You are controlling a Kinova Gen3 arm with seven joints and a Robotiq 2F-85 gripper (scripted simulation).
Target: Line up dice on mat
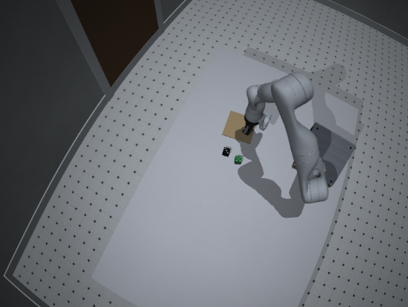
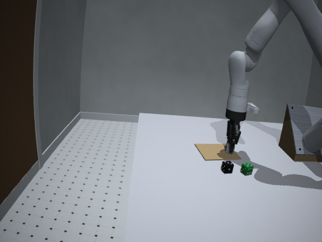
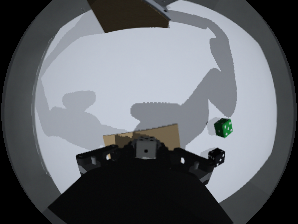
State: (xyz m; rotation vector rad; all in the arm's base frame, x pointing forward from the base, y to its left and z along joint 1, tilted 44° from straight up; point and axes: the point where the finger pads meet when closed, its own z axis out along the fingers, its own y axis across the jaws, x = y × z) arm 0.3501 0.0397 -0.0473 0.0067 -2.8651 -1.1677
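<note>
The white die is 1 cm below my hand. The rest, counted from my hand: black die (15 cm to the left, 4 cm ahead, 1 cm below); then green die (16 cm to the left, 3 cm behind, 1 cm below); then tan mat (5 cm ahead, 2 cm below).
</note>
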